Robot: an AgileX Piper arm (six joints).
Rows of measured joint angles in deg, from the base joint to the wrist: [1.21, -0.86, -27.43, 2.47, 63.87, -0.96]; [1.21, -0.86, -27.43, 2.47, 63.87, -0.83]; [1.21, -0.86, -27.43, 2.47, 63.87, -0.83]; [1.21, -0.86, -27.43, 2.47, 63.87, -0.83]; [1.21, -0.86, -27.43, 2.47, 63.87, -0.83]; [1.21, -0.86, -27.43, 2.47, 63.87, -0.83]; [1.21, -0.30, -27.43, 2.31, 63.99, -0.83]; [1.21, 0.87, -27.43, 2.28, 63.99, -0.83]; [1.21, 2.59, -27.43, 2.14, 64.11, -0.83]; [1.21, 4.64, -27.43, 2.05, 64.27, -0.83]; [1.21, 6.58, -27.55, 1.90, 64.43, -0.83]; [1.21, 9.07, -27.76, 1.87, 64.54, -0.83]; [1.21, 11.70, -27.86, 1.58, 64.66, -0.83]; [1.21, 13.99, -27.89, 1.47, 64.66, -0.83]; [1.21, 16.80, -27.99, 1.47, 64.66, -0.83]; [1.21, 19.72, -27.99, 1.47, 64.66, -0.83]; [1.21, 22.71, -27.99, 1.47, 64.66, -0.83]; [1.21, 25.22, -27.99, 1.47, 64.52, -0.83]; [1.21, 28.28, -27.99, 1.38, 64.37, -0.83]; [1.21, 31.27, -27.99, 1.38, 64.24, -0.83]
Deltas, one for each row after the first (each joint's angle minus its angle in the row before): [0.00, 0.00, 0.00, 0.00, 0.00, 0.13]; [0.00, 0.00, 0.00, 0.00, 0.00, 0.00]; [0.00, 0.00, 0.00, 0.00, 0.00, 0.00]; [0.00, 0.00, 0.00, 0.00, 0.00, 0.00]; [0.00, 0.00, 0.00, 0.00, 0.00, 0.00]; [0.00, 0.56, 0.00, -0.16, 0.12, 0.00]; [0.00, 1.17, 0.00, -0.03, 0.00, 0.00]; [0.00, 1.72, 0.00, -0.14, 0.12, 0.00]; [0.00, 2.05, 0.00, -0.09, 0.16, 0.00]; [0.00, 1.94, -0.12, -0.15, 0.16, 0.00]; [0.00, 2.49, -0.21, -0.03, 0.11, 0.00]; [0.00, 2.63, -0.10, -0.29, 0.12, 0.00]; [0.00, 2.29, -0.03, -0.11, 0.00, 0.00]; [0.00, 2.81, -0.10, 0.00, 0.00, 0.00]; [0.00, 2.92, 0.00, 0.00, 0.00, 0.00]; [0.00, 2.99, 0.00, 0.00, 0.00, 0.00]; [0.00, 2.51, 0.00, 0.00, -0.14, 0.00]; [0.00, 3.06, 0.00, -0.09, -0.15, 0.00]; [0.00, 2.99, 0.00, 0.00, -0.13, 0.00]
